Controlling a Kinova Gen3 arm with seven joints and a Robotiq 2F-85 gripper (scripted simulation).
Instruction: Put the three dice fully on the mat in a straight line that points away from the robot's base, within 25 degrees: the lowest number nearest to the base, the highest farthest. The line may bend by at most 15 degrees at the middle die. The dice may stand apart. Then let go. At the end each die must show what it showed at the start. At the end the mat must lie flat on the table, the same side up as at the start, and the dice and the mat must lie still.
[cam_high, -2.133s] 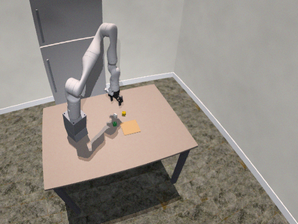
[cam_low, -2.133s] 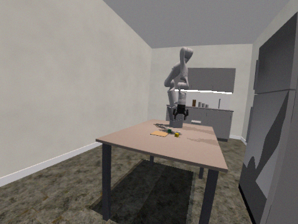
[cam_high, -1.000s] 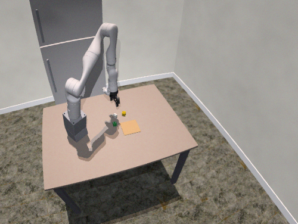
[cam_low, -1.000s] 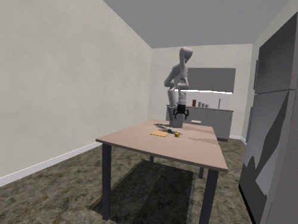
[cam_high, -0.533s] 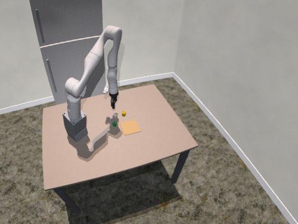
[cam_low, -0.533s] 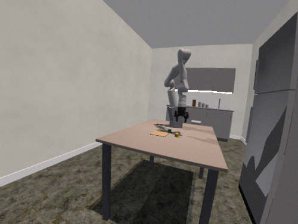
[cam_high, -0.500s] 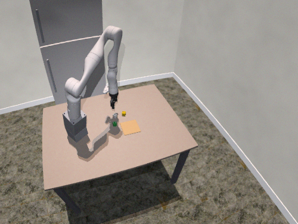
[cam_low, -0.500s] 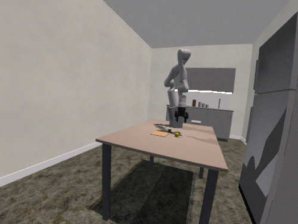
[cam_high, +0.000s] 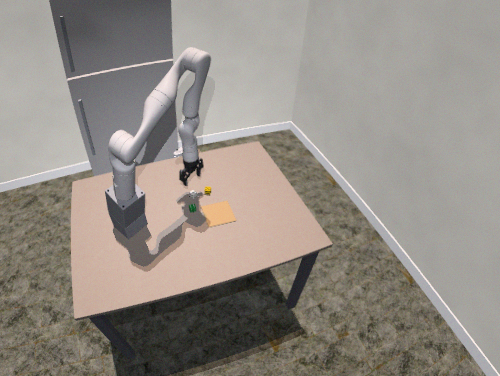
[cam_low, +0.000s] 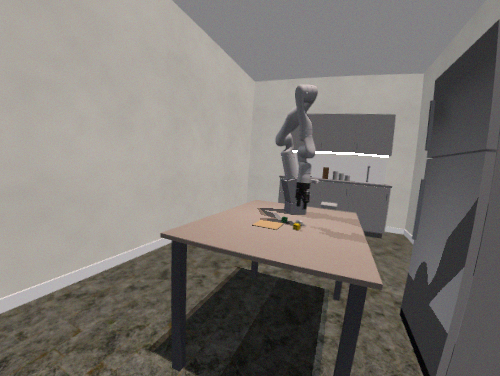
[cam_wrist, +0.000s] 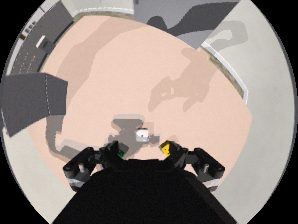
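Now: the white die 10 cm below my hand. The rest, counted from my hand: mat 6 cm ahead, 17 cm to the right, 11 cm below; green die 4 cm behind, 9 cm to the right, 10 cm below; yellow die 8 cm ahead, 1 cm to the right, 10 cm below.
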